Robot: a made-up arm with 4 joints.
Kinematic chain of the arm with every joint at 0, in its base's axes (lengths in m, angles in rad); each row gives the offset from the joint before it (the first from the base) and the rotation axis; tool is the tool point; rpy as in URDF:
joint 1: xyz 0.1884 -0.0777 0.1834 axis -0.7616 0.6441 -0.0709
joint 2: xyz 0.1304 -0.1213 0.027 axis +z
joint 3: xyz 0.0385 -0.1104 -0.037 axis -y
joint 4: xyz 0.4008 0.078 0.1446 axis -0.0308 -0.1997 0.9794
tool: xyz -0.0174 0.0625 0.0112 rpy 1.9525 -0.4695 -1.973
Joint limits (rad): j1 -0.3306..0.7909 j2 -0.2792..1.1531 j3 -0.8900..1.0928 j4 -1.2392..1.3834
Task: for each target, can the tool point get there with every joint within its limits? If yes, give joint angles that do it. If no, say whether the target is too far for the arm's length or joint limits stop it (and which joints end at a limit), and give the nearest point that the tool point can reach.
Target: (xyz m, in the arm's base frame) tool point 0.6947 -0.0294 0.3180
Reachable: yes | joints 0.1454 0.3429 0.1134 0.1585
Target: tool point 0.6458 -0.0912 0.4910
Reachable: yes | joints -0.2058 0.2950 0.2547 -0.3163
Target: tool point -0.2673 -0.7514 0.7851
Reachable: no: too far | nearest point 0.3340 -0.3383 0.6372 | short by 0.744 m
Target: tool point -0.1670 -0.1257 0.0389
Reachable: no: joint limits stop it (at a limit: joint 1, joint 2, joint 3) | nearest point 0.3030 -0.0320 -0.2124 | short by 0.541 m
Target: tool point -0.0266 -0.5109 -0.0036
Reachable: no: joint limits stop it (at a limit: joint 1, joint 2, joint 3, joint 4) | nearest point 0.5336 -0.4763 -0.0084 | short by 0.561 m
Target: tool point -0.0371 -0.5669 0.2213
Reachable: no: joint limits stop it (at a limit: joint 1, joint 2, joint 3, joint 4) | nearest point 0.3057 -0.3364 0.5131 | short by 0.506 m
